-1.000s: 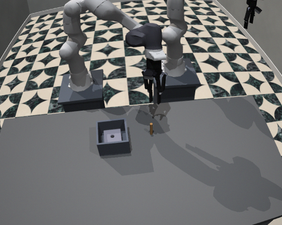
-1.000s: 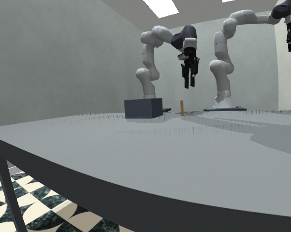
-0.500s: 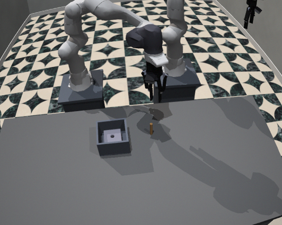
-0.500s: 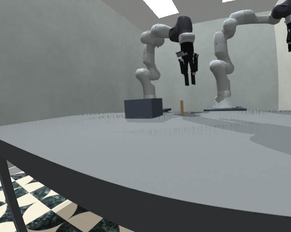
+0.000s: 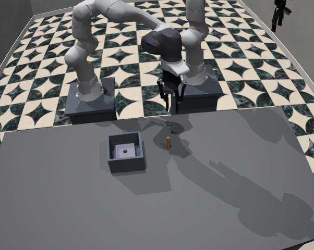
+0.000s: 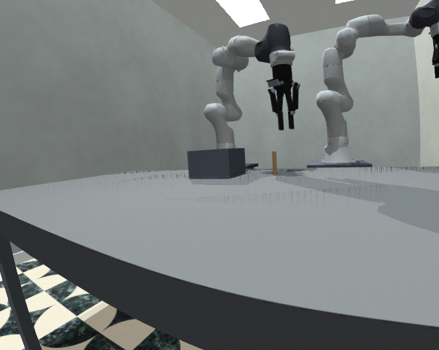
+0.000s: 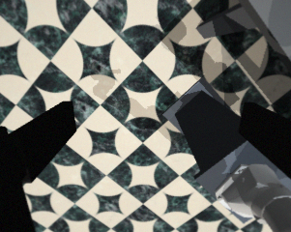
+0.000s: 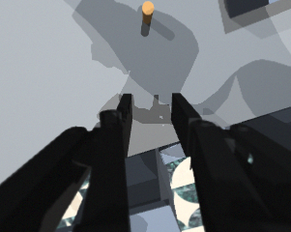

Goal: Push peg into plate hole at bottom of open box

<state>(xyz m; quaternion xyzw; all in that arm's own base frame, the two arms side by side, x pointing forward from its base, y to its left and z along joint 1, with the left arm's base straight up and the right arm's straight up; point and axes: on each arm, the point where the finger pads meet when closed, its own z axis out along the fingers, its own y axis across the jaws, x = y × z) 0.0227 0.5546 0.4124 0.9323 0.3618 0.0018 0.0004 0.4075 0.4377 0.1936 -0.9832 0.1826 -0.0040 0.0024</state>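
My right hand is 9 cm short of the orange peg, 4 cm to the left of it and 15 cm above it. Also, from my right hand: dark blue-grey box (11 cm ahead, 25 cm to the right, 17 cm below); pale plate (11 cm ahead, 25 cm to the right, 15 cm below).
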